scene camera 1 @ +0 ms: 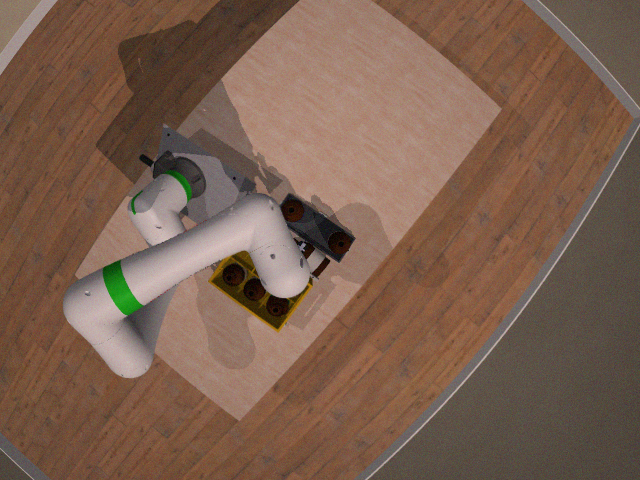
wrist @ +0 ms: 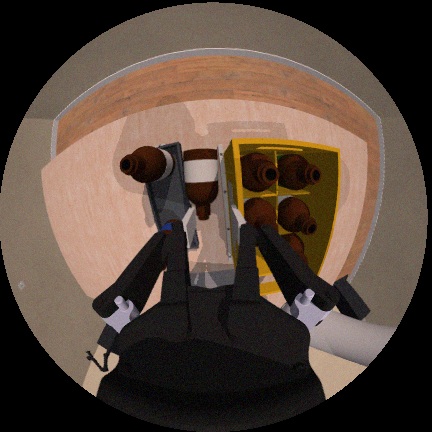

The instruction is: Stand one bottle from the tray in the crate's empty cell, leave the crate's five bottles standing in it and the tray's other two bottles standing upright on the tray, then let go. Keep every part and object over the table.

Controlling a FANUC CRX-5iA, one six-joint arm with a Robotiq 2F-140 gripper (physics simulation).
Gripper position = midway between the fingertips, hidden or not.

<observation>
I see my gripper (wrist: 212, 214), a bottle (wrist: 146, 163), a bottle (wrist: 292, 213) and a bottle (wrist: 257, 211).
</observation>
